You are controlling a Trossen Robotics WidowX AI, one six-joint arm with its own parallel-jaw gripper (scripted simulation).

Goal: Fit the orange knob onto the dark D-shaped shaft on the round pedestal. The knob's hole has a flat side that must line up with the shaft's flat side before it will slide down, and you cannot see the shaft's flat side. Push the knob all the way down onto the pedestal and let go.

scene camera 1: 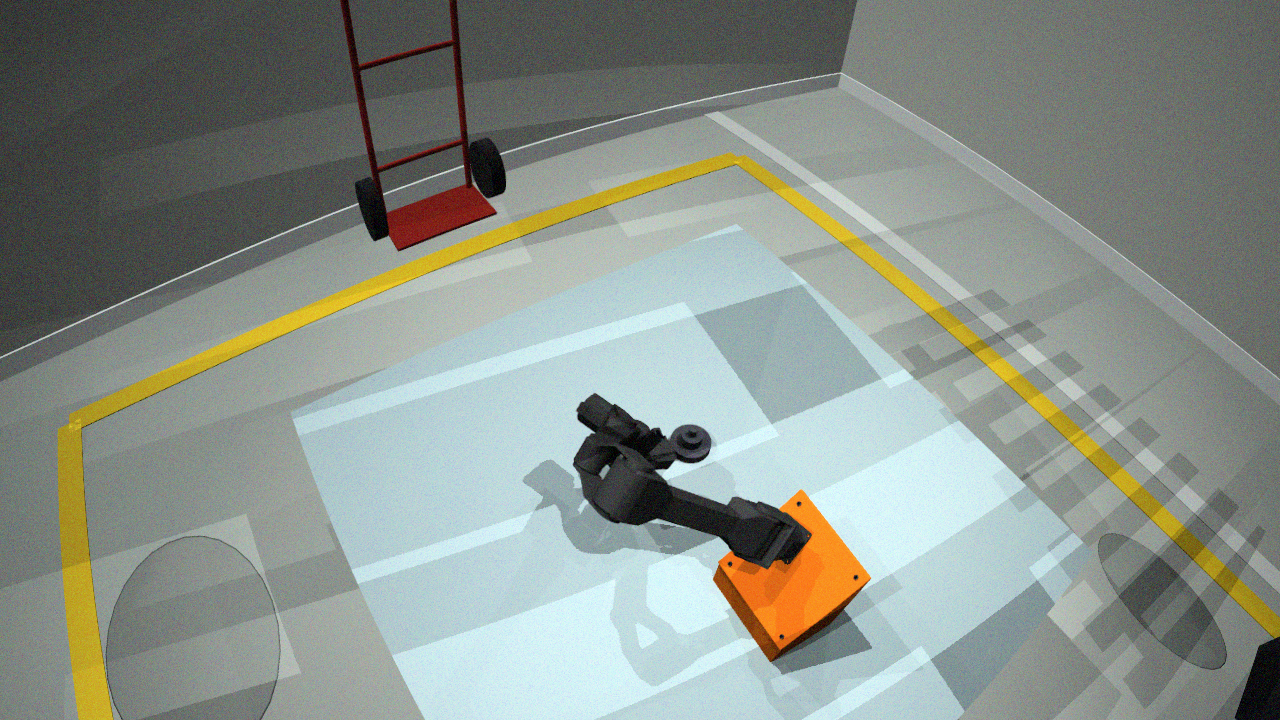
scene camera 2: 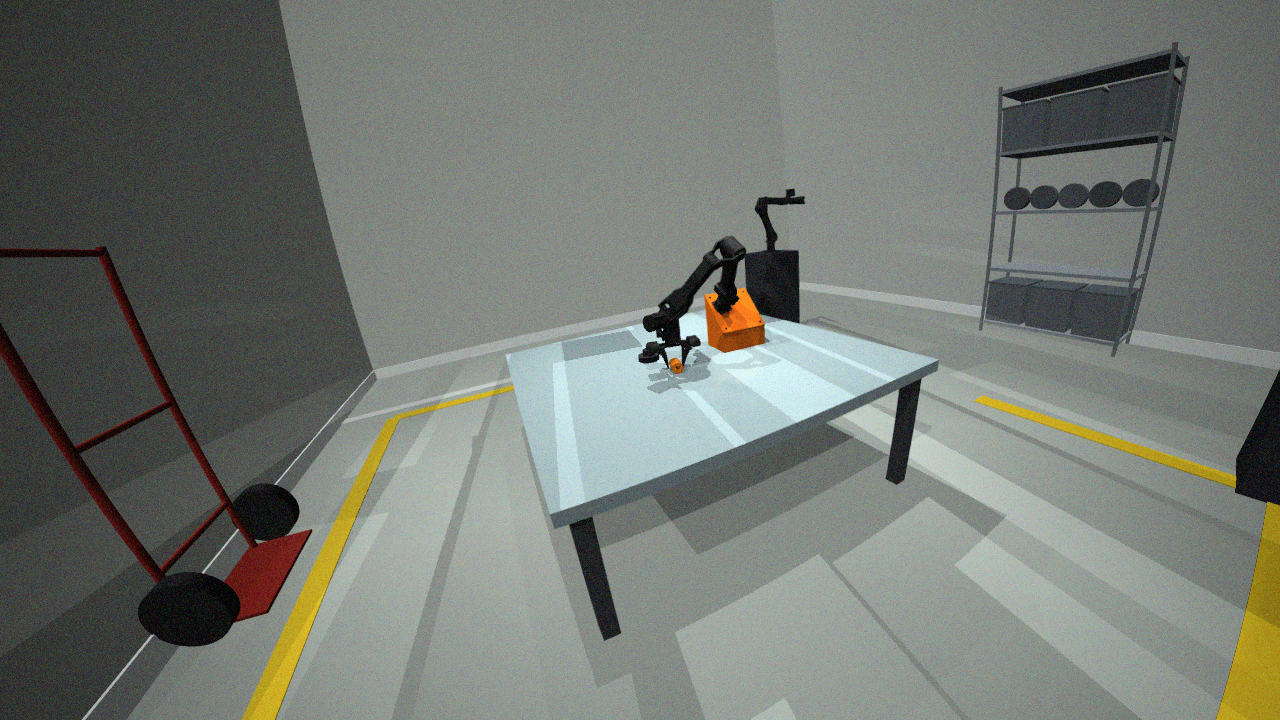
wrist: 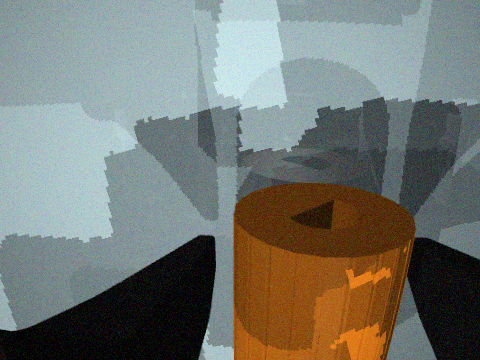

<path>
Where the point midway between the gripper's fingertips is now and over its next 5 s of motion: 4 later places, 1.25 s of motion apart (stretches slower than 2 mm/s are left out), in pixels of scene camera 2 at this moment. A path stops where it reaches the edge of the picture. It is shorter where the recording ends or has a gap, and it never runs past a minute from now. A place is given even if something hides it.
My gripper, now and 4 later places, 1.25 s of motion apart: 675, 366; 676, 361; 677, 360; 674, 340; 677, 342
</path>
